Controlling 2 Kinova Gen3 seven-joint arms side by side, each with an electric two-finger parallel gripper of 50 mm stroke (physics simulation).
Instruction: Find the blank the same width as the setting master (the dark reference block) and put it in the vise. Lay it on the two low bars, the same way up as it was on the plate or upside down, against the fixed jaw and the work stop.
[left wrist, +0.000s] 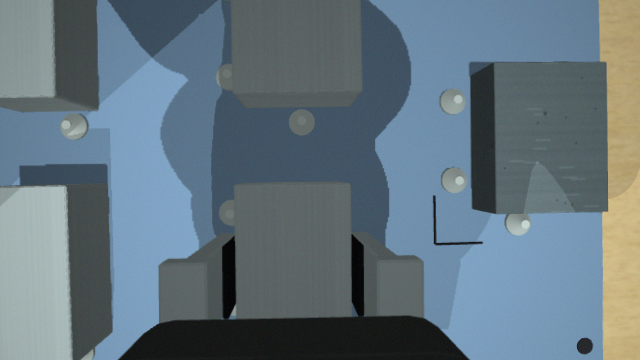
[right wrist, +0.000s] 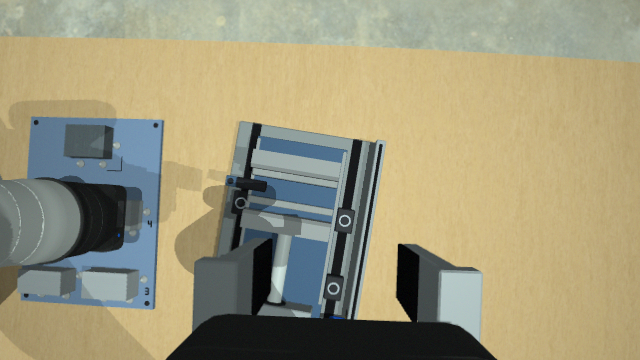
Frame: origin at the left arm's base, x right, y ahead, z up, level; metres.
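Seen in the pictures: left gripper, fingertip midpoint: (left wrist: 294, 262) (right wrist: 114, 214); right gripper, fingertip midpoint: (right wrist: 334, 268).
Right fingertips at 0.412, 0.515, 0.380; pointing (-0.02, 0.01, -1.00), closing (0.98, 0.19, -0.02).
Observation:
Offsets run from my right fingertips to a thing's top centre, as dx, dy, dz. "pt": to the spot under its first point. Level surfaces: height alone.
The dark setting master {-0.346, +0.028, -0.385} (left wrist: 550, 135) (right wrist: 85, 141) sits on the blue plate {pt -0.285, +0.042, -0.409} (left wrist: 530, 290) (right wrist: 142, 142). My left gripper (left wrist: 294, 262) is shut on a grey blank {-0.284, -0.057, -0.374} (left wrist: 293, 215) (right wrist: 134, 207) beside the plate's number 4. Another grey blank {pt -0.359, -0.069, -0.374} (left wrist: 296, 45) lies ahead of it. The vise {-0.048, -0.045, -0.319} (right wrist: 305, 134) has a fixed jaw (right wrist: 295, 163), two low bars {-0.058, +0.041, -0.338} (right wrist: 295, 177) {-0.056, +0.008, -0.338} (right wrist: 295, 206) and a dark work stop {-0.104, +0.022, -0.322} (right wrist: 250, 184); no blank is on the bars. My right gripper (right wrist: 334, 268) is open and empty, above the vise's near end, part of which it hides.
Two more pale blanks stand on the plate, one {-0.268, -0.146, -0.374} (left wrist: 32, 270) (right wrist: 109, 284) by number 3 and one {-0.355, -0.164, -0.374} (left wrist: 25, 50) (right wrist: 41, 281) beside it. Small round pins (left wrist: 452, 101) (right wrist: 144, 279) stick up around the blocks. The left arm (right wrist: 55, 222) reaches over the plate. Wooden table {dz -0.418} (right wrist: 500, 175) surrounds the vise.

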